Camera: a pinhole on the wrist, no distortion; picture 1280 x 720 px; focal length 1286.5 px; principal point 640.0 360.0 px. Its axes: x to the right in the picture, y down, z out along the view. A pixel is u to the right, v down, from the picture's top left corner.
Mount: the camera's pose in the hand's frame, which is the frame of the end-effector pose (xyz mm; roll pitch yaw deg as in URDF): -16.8 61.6 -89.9 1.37 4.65 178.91
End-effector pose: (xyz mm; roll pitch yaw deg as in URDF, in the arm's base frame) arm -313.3 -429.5 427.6 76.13 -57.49 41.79
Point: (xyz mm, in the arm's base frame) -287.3 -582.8 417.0
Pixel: 733.4 564.3
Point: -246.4 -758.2 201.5
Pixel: outside the picture
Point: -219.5 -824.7 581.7
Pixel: 428.3 149.6
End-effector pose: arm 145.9 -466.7 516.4 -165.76 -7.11 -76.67
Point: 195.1 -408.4 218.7
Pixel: 748.1 559.6
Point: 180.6 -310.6 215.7
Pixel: 1072.2 600.0
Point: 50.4 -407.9 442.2
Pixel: 1204.1 114.6
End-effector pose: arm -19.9 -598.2 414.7 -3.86 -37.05 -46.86
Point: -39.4 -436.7 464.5
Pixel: 879.0 242.5
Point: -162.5 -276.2 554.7
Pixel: 1040.0 298.8
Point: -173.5 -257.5 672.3
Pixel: 808.6 320.2
